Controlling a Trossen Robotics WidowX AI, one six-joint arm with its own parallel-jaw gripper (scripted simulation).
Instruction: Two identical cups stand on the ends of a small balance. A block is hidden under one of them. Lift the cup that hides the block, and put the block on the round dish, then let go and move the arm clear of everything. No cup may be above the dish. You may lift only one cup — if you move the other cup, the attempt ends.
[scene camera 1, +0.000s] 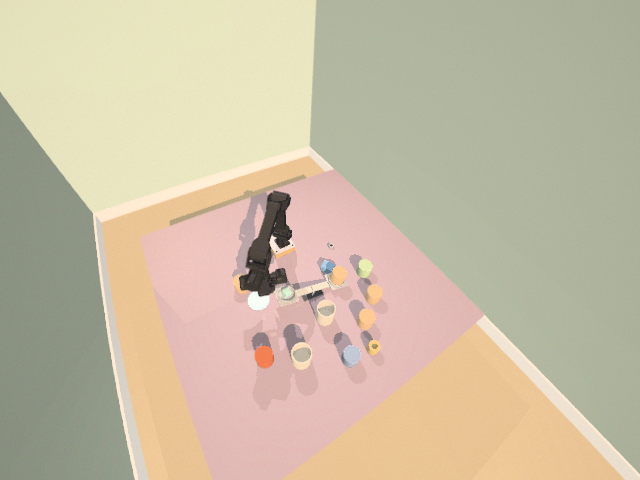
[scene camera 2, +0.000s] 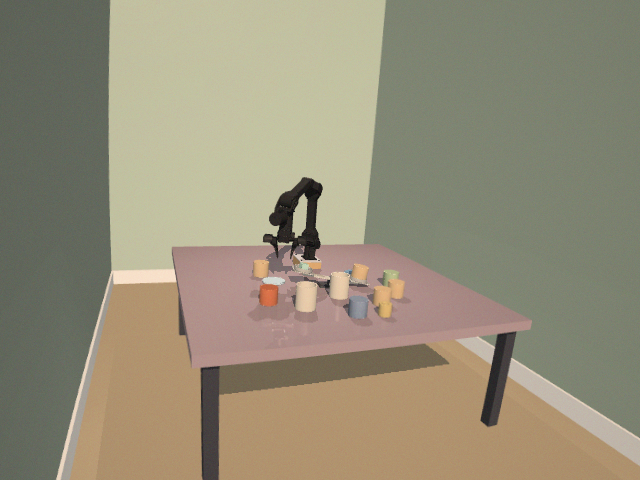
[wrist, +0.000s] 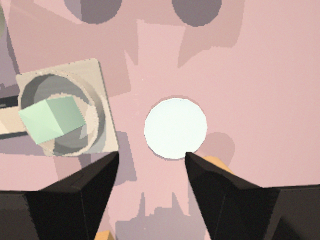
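Visible: my gripper (wrist: 152, 156); also a pale green block (wrist: 49, 119) and a round dish (wrist: 175, 126).
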